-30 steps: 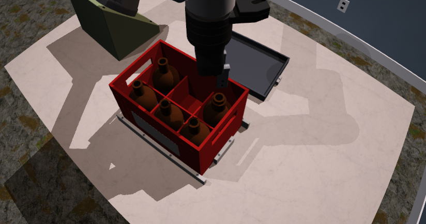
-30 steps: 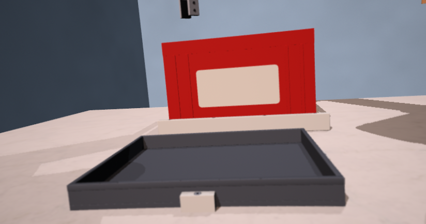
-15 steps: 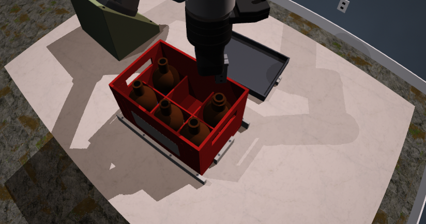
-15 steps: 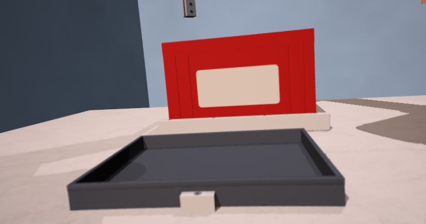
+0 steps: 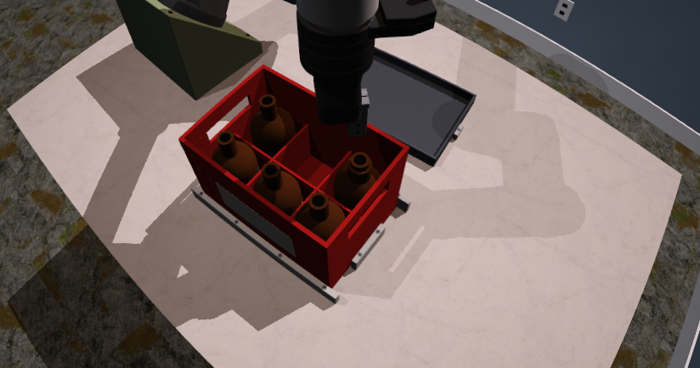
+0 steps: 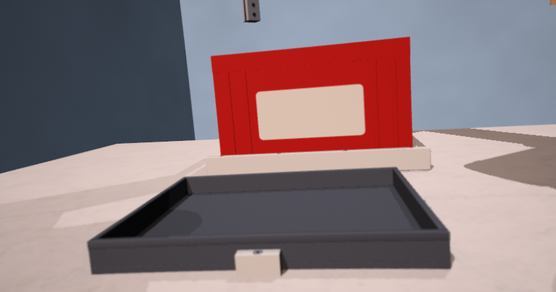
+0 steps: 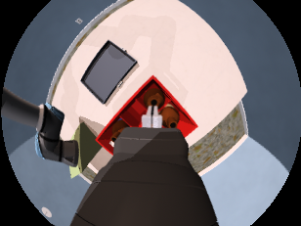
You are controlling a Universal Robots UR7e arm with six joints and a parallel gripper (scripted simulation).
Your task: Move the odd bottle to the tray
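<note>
Now: hand 8 cm past the red crate, 5 cm to the left of it and 16 cm above it. Round my hand: bottle 1 cm ahead, 16 cm below; then dark grey tray 10 cm behind, 24 cm to the left, 23 cm below.
</note>
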